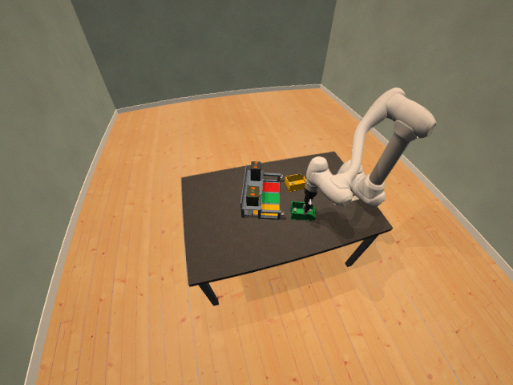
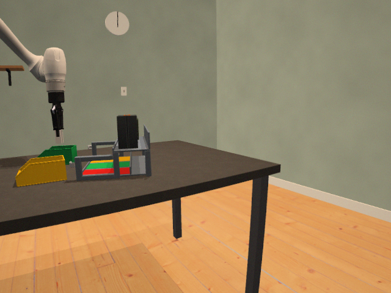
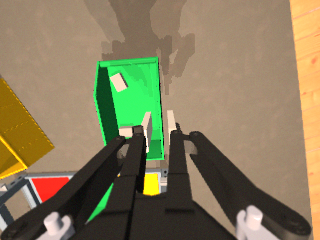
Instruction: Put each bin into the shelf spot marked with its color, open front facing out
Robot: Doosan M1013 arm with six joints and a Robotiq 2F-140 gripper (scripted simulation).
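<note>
Right now the green bin is 8 cm below my hand, 5 cm to the right of it and 1 cm behind it. The rest, counted from my hand: yellow bin (33 cm to the right, 8 cm below, 2 cm behind).
</note>
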